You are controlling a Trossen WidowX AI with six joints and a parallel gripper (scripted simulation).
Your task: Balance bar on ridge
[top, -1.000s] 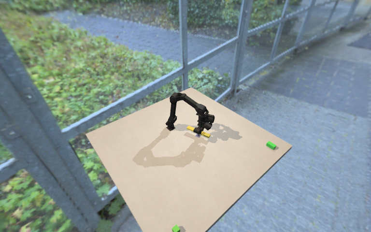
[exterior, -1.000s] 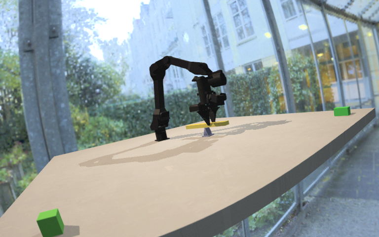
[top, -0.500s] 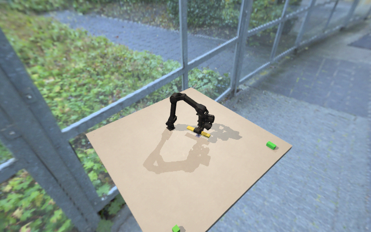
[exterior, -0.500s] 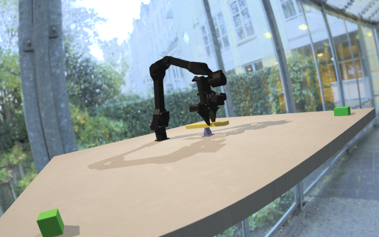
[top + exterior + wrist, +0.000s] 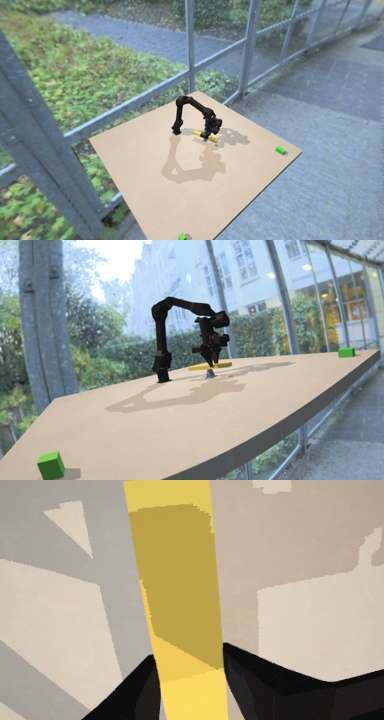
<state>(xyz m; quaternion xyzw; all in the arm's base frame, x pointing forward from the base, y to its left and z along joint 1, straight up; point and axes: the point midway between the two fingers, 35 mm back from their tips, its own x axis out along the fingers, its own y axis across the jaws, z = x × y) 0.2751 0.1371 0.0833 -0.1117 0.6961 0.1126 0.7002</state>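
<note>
Now: gripper tip 3 cm past the yellow bar and 1 cm to the left of it. The rest, counted from my gripper tip: green cube 64 cm to the right, 46 cm ahead, 3 cm below.
</note>
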